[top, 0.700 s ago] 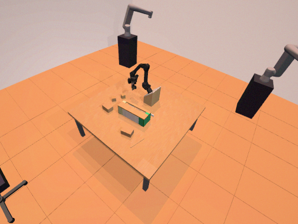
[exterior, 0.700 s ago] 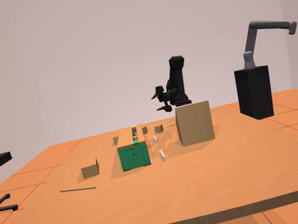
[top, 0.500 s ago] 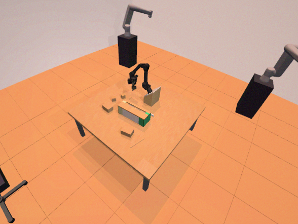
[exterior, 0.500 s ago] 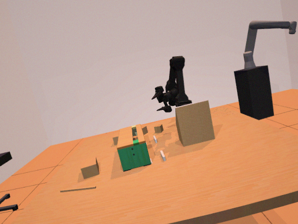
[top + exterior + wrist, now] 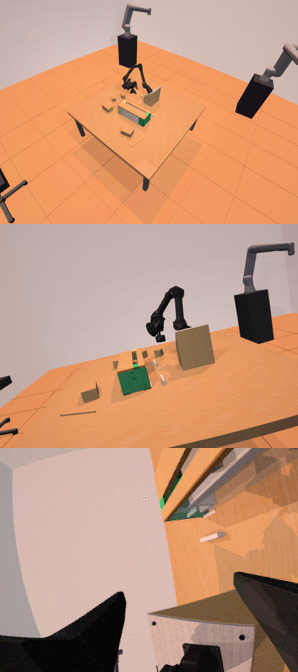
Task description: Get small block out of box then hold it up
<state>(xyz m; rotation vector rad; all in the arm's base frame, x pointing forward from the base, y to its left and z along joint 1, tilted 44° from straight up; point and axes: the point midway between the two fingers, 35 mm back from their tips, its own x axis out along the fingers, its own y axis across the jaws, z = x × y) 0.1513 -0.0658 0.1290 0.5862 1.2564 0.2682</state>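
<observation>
The long box is 160 mm ahead of my gripper tip, 90 mm to the left of it and 150 mm below it. Also, from my gripper tip: thin stick: 500 mm ahead, 350 mm to the left, 210 mm below; then orange block: 170 mm ahead, 80 mm to the left, 120 mm below.
</observation>
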